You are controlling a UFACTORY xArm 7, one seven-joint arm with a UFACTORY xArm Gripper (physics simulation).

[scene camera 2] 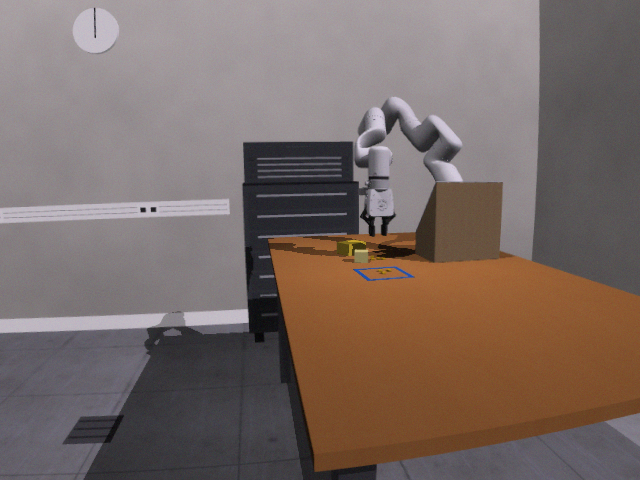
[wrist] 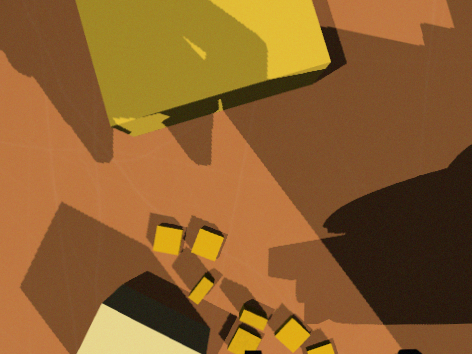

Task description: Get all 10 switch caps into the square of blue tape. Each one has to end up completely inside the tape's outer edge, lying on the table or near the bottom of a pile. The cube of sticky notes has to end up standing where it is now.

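Where they show: gripper, between the fingertips: (scene camera 2: 377, 235); arm's base, origin of its link: (scene camera 2: 460, 204).
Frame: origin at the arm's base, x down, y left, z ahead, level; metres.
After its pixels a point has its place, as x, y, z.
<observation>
My gripper (scene camera 2: 377, 233) @[0.111, 0.007, 0.311] (wrist: 331, 351) @[0.111, 0.007, 0.311] is open partway and empty, above the far part of the table. Several yellow switch caps lie loose under and ahead of it; in the wrist view two caps (wrist: 168, 239) @[0.191, -0.013, 0.380] (wrist: 207, 243) @[0.191, -0.017, 0.362] lie side by side, a narrow-looking cap (wrist: 201, 290) @[0.184, 0.004, 0.358] is nearer, and more caps (wrist: 292, 334) @[0.191, 0.012, 0.311] are clustered at the bottom edge. The pale yellow sticky-note cube (scene camera 2: 360, 256) @[0.174, 0.066, 0.382] (wrist: 137, 332) @[0.158, 0.022, 0.378] stands beside them. In the scene view the blue tape square (scene camera 2: 390, 278) @[0.196, 0.292, 0.322] lies nearer the camera, with a small group of caps (scene camera 2: 384, 271) @[0.188, 0.234, 0.329] inside it.
A larger yellow block (scene camera 2: 350, 248) @[0.168, -0.060, 0.404] (wrist: 200, 65) @[0.151, -0.087, 0.386] is behind the cube and loose caps. A tall brown box (scene camera 2: 467, 222) @[0.058, 0.079, 0.004] stands on the table (scene camera 2: 439, 335) @[0.196, 0.730, 0.315] to the right. A dark drawer cabinet (scene camera 2: 301, 206) stands behind the table. Arm shadows cross the tabletop.
</observation>
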